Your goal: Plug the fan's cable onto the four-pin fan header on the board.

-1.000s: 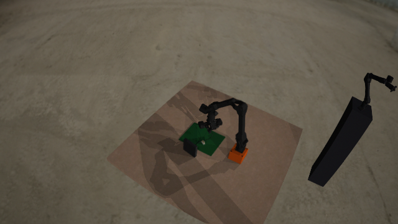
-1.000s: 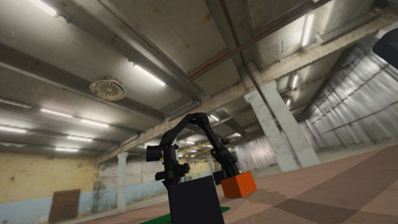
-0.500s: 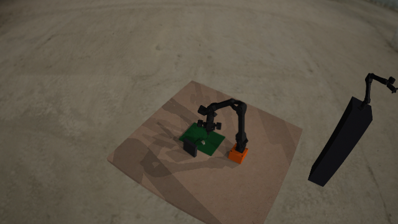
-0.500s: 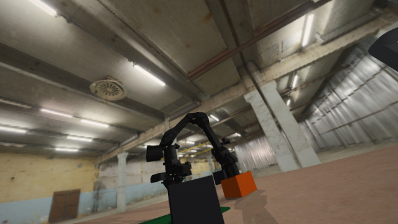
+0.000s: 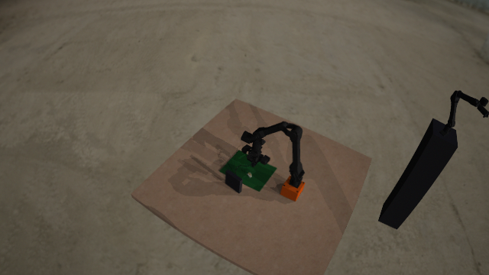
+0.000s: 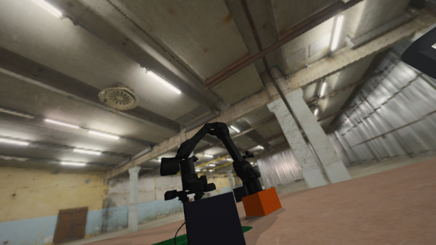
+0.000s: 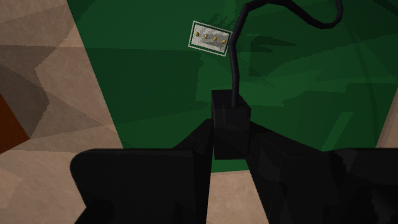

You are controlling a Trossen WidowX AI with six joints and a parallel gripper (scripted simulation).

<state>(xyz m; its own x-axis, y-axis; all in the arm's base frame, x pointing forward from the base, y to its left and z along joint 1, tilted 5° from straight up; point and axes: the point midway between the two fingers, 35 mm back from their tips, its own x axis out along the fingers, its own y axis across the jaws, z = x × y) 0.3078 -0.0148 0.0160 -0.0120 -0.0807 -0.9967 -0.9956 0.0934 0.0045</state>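
Now: the white four-pin header 6 cm to the left of my gripper tip and 6 cm below it. From my gripper tip the other things lie so: black fan 19 cm to the left, 3 cm ahead, 1 cm below; then black fan plug 1 cm to the left, 1 cm above; then green board 8 cm below, 3 cm ahead, 2 cm to the left.
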